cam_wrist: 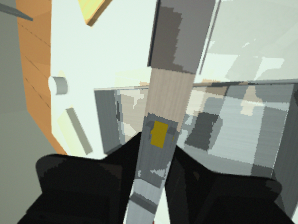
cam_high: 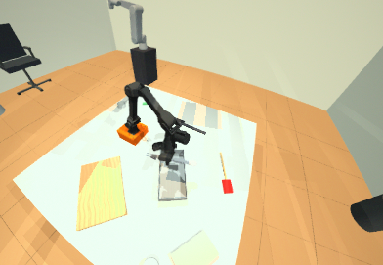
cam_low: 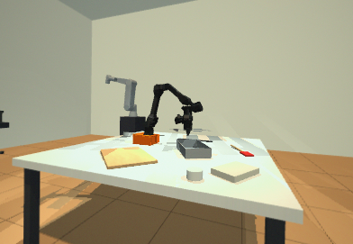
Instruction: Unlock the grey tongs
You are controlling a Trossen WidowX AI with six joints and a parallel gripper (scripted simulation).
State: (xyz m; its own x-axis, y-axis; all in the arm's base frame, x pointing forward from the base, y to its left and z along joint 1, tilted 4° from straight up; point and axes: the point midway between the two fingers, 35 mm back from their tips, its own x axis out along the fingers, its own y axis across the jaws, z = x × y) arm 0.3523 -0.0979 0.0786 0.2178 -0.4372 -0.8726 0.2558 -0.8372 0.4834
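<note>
Now: gripper tip 3 cm past the yellow lock piece, 1 cm to the right of it and 3 cm below it. Also, from my gripper tip: grey roasting tin (3 cm ahead, 8 cm below); then red spatula (32 cm ahead, 16 cm to the left, 10 cm below); then wooden board (27 cm behind, 28 cm to the right, 10 cm below).
</note>
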